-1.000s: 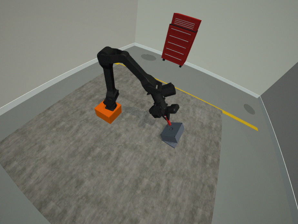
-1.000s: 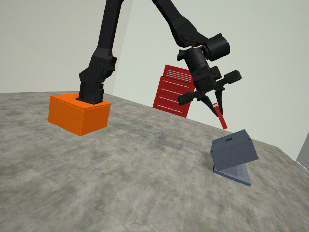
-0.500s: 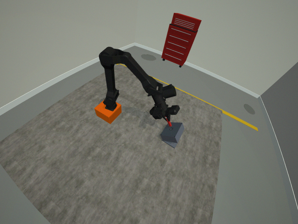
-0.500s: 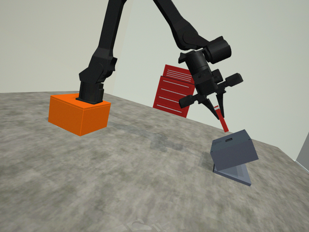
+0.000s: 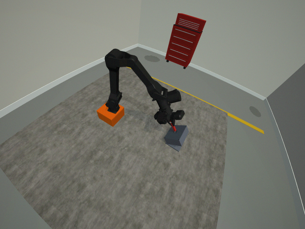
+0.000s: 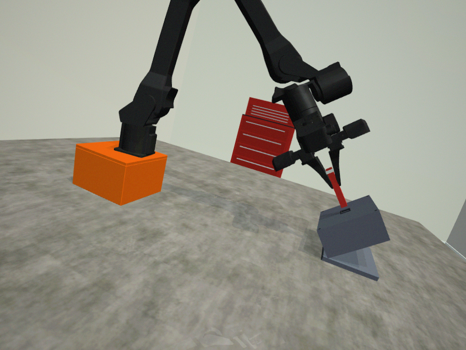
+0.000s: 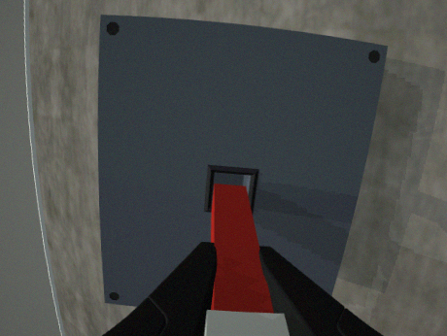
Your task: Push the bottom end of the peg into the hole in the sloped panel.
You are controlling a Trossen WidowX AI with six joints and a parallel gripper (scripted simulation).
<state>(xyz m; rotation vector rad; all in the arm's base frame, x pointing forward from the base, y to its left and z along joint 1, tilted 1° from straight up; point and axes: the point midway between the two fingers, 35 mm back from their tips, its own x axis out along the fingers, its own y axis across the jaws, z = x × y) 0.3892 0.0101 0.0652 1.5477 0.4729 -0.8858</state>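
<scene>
Now: gripper tip 1 cm past the red square peg and 1 cm below it. From my gripper tip the other things lie so: grey sloped panel block 5 cm ahead, 1 cm to the right, 6 cm below.
</scene>
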